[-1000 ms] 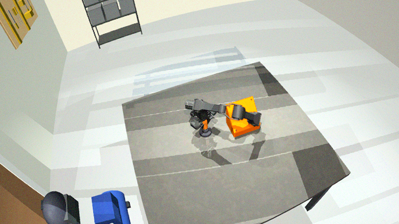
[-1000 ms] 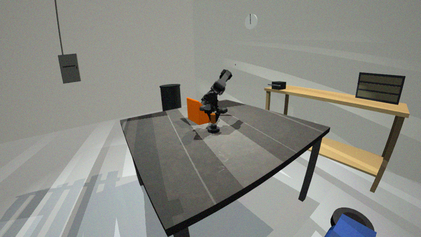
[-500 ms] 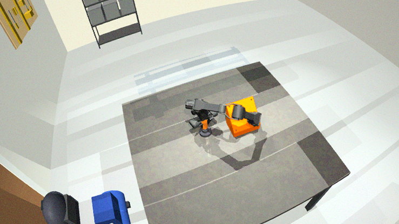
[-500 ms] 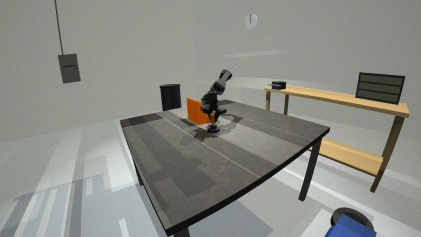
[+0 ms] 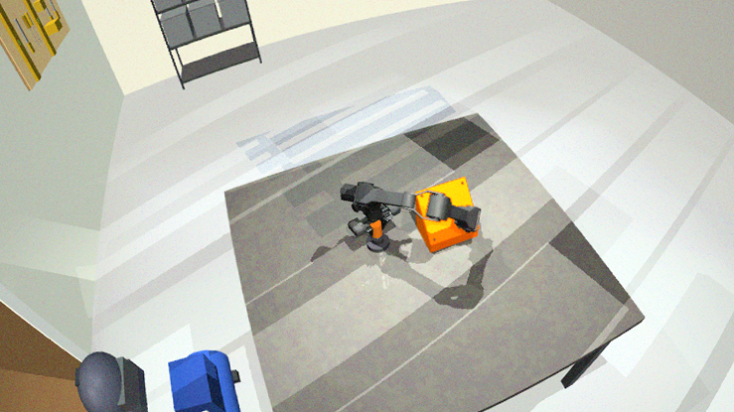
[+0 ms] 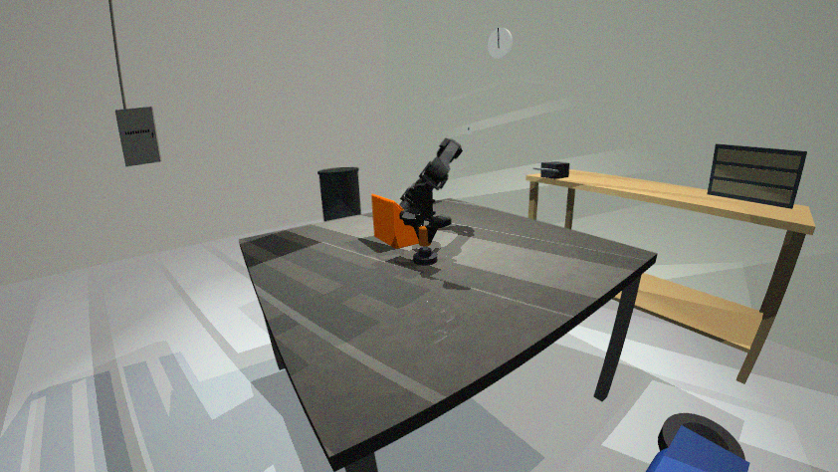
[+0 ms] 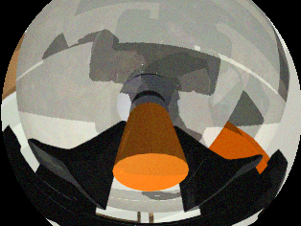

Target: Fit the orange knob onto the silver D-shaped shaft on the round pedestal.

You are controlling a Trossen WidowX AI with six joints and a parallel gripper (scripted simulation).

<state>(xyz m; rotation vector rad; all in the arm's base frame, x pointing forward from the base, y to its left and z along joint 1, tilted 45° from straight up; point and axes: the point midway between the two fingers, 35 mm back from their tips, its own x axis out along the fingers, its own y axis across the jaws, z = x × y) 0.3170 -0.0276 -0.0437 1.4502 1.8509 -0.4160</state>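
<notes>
Right now my gripper tip is 30 mm below the orange knob. From my gripper tip the other things lie so: round pedestal 40 mm below.
</notes>
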